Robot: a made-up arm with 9 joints. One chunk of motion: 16 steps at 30 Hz.
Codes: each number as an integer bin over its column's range. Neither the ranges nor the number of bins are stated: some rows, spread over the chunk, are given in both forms.
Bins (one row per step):
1: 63 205 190 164 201 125 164 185 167
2: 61 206 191 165 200 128 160 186 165
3: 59 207 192 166 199 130 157 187 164
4: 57 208 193 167 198 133 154 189 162
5: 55 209 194 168 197 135 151 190 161
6: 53 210 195 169 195 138 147 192 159
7: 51 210 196 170 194 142 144 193 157
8: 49 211 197 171 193 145 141 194 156
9: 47 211 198 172 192 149 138 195 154
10: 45 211 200 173 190 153 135 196 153
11: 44 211 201 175 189 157 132 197 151
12: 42 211 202 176 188 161 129 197 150
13: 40 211 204 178 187 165 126 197 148
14: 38 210 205 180 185 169 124 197 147
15: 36 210 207 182 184 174 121 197 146
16: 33 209 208 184 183 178 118 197 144
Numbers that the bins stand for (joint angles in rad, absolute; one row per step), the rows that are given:
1: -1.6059 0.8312 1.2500 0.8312 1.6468 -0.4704 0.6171 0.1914 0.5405
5: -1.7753 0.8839 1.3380 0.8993 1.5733 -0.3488 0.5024 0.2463 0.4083
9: -1.9447 0.9102 1.4260 0.9674 1.4813 -0.1786 0.3876 0.3012 0.2540
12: -2.0506 0.9102 1.5140 1.0355 1.4077 -0.0327 0.3082 0.3231 0.1659
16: -2.2412 0.8839 1.6460 1.1716 1.3158 0.1739 0.2112 0.3231 0.0336
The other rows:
2: -1.6482 0.8444 1.2720 0.8482 1.6284 -0.4339 0.5818 0.2024 0.4965
3: -1.6906 0.8575 1.2940 0.8653 1.6100 -0.4096 0.5553 0.2133 0.4744
4: -1.7329 0.8707 1.3160 0.8823 1.5916 -0.3731 0.5288 0.2353 0.4304
6: -1.8176 0.8971 1.3600 0.9163 1.5365 -0.3124 0.4671 0.2682 0.3642
7: -1.8600 0.8971 1.3820 0.9333 1.5181 -0.2637 0.4406 0.2792 0.3202
8: -1.9024 0.9102 1.4040 0.9504 1.4997 -0.2273 0.4141 0.2902 0.2981
10: -1.9871 0.9102 1.4700 0.9844 1.4445 -0.1300 0.3612 0.3122 0.2320
11: -2.0082 0.9102 1.4920 1.0184 1.4261 -0.0814 0.3347 0.3231 0.1879
13: -2.0929 0.9102 1.5580 1.0695 1.3893 0.0159 0.2818 0.3231 0.1218
14: -2.1353 0.8971 1.5800 1.1035 1.3525 0.0645 0.2641 0.3231 0.0998
15: -2.1776 0.8971 1.6240 1.1376 1.3342 0.1253 0.2376 0.3231 0.0777

